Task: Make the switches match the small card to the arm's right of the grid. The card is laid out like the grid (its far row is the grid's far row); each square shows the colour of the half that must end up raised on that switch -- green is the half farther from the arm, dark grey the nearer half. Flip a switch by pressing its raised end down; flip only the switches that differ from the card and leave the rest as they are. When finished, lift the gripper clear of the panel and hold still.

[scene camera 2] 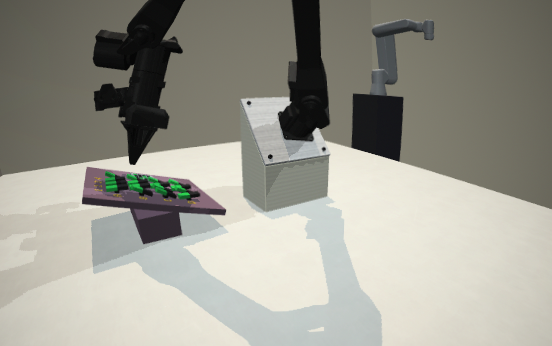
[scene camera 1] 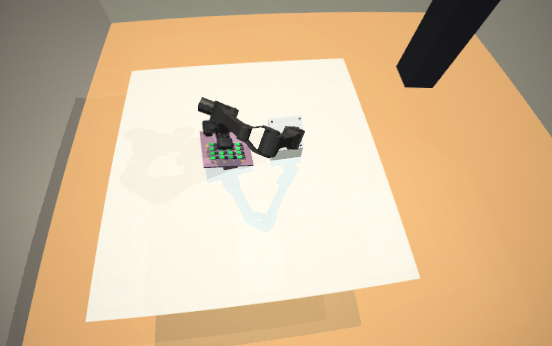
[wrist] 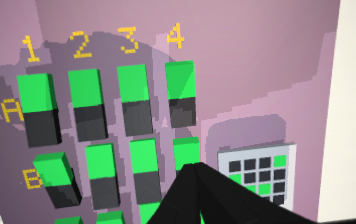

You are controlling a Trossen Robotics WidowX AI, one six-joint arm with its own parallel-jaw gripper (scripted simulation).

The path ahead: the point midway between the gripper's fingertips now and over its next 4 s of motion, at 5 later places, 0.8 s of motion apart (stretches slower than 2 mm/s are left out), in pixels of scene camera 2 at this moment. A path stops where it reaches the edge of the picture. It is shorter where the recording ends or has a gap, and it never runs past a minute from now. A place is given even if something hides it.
My gripper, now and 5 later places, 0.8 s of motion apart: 132, 164; 131, 174; 131, 175; 133, 174; 160, 147; 161, 177
